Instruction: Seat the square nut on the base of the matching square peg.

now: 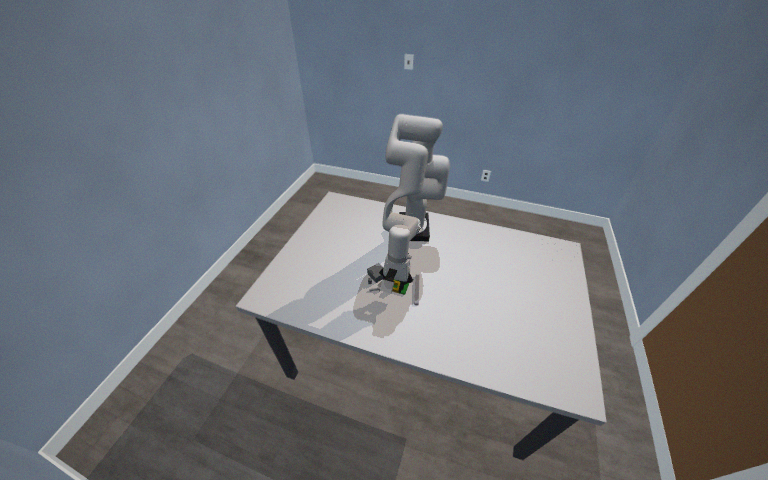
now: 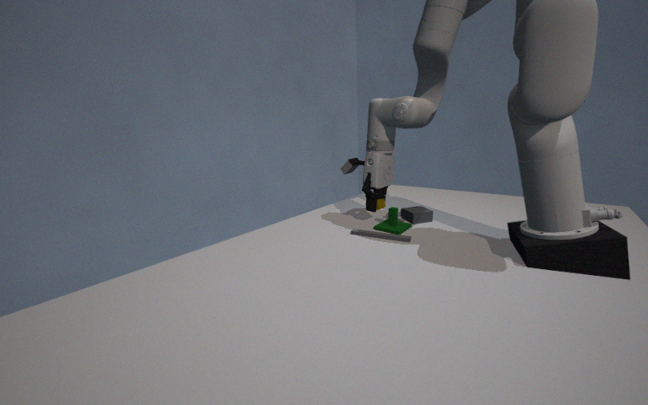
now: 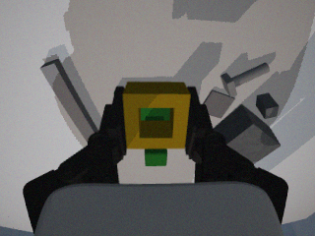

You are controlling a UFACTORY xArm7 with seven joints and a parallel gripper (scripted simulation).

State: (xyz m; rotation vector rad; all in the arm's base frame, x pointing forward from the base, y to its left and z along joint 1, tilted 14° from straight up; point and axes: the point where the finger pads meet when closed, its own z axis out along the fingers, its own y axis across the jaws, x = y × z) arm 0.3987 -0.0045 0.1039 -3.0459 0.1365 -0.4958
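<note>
The green base is 6 cm behind my hand and 5 cm below it. From my hand the other things lie so: bolt (8 cm to the right, 6 cm below, 1 cm behind); then grey block (10 cm to the right, 9 cm behind, 5 cm below); then long grey bar (8 cm to the left, 6 cm below, 5 cm behind).
</note>
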